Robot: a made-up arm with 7 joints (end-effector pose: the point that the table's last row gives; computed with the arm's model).
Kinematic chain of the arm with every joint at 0, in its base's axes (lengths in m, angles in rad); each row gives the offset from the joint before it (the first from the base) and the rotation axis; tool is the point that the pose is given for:
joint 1: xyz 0 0 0.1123 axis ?
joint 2: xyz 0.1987 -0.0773 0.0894 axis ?
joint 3: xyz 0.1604 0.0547 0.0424 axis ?
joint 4: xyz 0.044 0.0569 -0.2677 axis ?
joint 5: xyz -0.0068 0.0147 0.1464 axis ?
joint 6: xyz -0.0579 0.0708 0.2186 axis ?
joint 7: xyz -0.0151 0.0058 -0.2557 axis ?
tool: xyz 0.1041 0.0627 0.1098
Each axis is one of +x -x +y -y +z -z.
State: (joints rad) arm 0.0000 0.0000 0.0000 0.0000 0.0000 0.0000 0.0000
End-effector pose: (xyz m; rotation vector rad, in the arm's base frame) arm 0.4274 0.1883 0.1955 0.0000 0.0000 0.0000
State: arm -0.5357 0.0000 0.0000 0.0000 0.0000 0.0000 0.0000
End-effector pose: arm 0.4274 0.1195 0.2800 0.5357 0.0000 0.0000
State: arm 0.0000 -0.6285 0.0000 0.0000 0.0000 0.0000 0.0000
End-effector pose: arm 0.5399 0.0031 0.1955 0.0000 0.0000 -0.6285
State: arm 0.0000 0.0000 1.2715 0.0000 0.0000 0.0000 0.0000
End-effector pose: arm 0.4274 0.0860 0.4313 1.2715 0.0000 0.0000
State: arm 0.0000 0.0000 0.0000 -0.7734 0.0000 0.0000 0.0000
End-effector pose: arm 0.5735 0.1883 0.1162 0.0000 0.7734 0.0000
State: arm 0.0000 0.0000 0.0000 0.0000 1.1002 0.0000 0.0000
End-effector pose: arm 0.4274 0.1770 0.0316 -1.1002 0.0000 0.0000
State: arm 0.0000 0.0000 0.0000 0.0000 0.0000 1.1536 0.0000
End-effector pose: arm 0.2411 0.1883 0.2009 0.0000 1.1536 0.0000
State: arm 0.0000 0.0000 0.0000 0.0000 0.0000 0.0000 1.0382
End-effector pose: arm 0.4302 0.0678 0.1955 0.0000 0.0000 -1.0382
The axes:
joint 1: -x
joint 2: +z
joint 3: +x
joint 4: -y
joint 5: -x
joint 6: +y
joint 7: -z

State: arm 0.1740 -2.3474 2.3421 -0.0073 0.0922 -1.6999 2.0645
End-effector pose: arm -0.0442 -0.2236 0.2429 -1.3706 0.8765 -0.4642
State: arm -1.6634 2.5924 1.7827 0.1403 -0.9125 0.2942 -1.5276
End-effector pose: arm 0.2279 -0.2147 0.0236 -0.9087 -0.4422 -0.9616
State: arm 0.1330 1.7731 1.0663 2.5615 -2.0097 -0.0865 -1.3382
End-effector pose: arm -0.3345 -0.0791 -0.0852 -1.2919 1.9497 -0.0760
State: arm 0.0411 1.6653 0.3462 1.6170 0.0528 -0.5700 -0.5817
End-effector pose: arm -0.1770 -0.1628 0.1203 1.2678 -1.8358 0.9147
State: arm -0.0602 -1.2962 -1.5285 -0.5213 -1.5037 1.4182 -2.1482
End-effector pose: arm 0.3831 -0.2084 0.4748 1.3916 -0.5659 0.2352
